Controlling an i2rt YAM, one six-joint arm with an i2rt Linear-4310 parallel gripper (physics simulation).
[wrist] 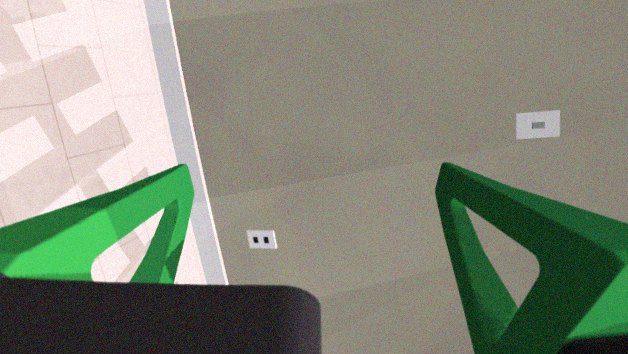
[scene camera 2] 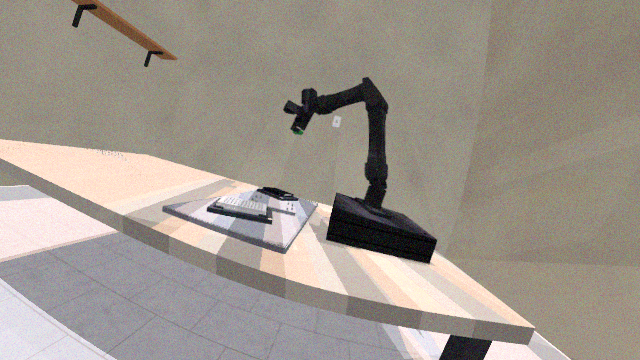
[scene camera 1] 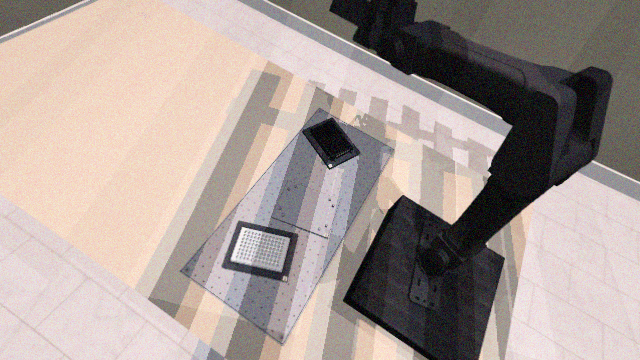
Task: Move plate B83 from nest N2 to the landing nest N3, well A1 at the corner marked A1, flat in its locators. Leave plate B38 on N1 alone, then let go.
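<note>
A white many-welled plate point(scene camera 1: 261, 249) point(scene camera 2: 243, 204) lies flat in a dark frame near one end of the grey perforated board. A black plate point(scene camera 1: 331, 140) point(scene camera 2: 280, 193) lies flat in a dark frame near the other end. Between them, a pale flat nest point(scene camera 1: 307, 210) with small locator pins carries no plate. I cannot read the B83, B38 or nest labels, nor the A1 marks. My gripper point(scene camera 2: 298, 131) point(wrist: 314, 177) is open and empty, with green fingers wide apart. It hangs high above the table, away from both plates, and points toward the wall; its fingertips are outside scene camera 1.
The grey board point(scene camera 1: 250, 310) point(scene camera 2: 280, 245) lies on the wooden table. The arm stands on a large black block point(scene camera 1: 380, 300) point(scene camera 2: 380, 237) beside it. A wooden wall shelf point(scene camera 2: 127, 30) is at upper left. Two wall sockets point(wrist: 261, 239) point(wrist: 538, 125) show in the wrist view.
</note>
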